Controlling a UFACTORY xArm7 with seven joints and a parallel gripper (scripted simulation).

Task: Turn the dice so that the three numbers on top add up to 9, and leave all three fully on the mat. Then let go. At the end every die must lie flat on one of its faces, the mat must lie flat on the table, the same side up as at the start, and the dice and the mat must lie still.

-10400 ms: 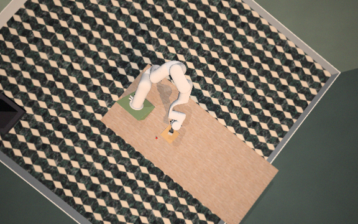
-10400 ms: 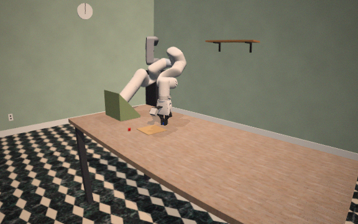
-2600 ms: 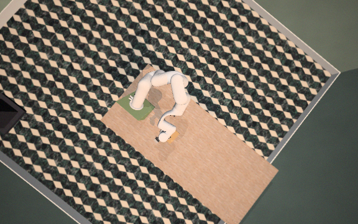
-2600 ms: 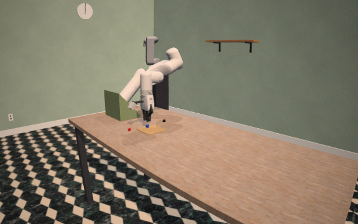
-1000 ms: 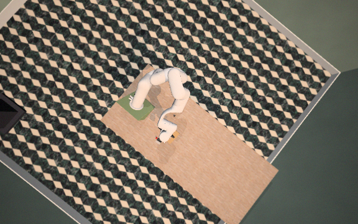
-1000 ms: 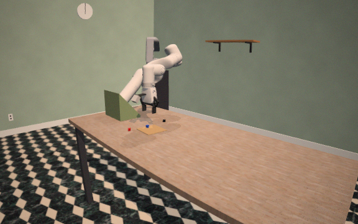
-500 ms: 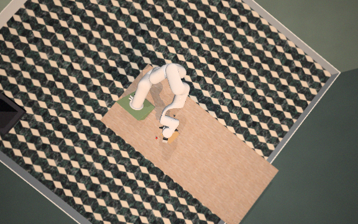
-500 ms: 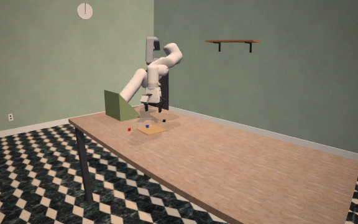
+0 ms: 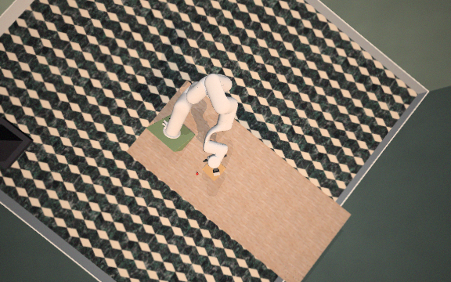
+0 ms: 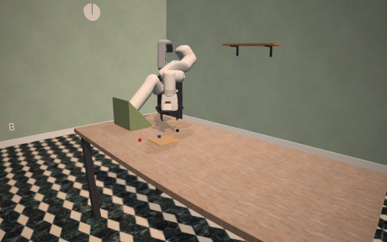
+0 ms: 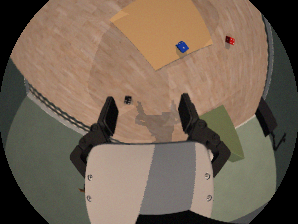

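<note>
Right now the black die is 10 cm below my hand, 9 cm to the left of it and 3 cm behind it. Round my hand: blue die 9 cm below, 8 cm to the right; then tan mat 10 cm below, 9 cm to the right, 5 cm ahead; then red die 20 cm to the right, 10 cm below, 3 cm behind.
</note>
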